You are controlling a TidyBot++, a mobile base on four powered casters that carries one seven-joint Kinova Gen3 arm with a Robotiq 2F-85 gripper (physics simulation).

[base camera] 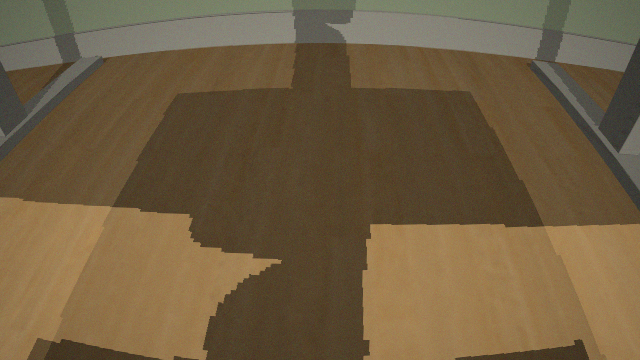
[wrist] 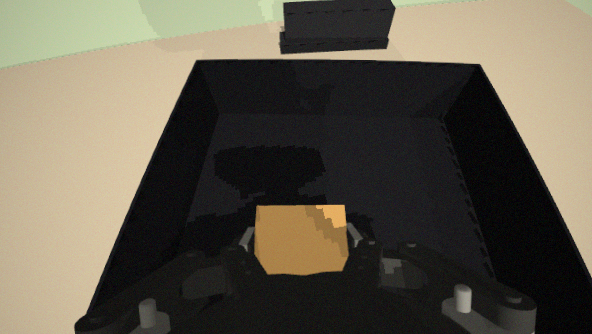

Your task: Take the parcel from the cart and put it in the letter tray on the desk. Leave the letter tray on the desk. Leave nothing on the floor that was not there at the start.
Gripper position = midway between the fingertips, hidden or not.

Note:
I see my gripper (wrist: 300, 238), a brown cardboard parcel (wrist: 289, 239) and a black letter tray (wrist: 416, 151).
The base camera view misses the brown cardboard parcel: it is out of frame. The base camera view does not show the black letter tray: it is out of frame.

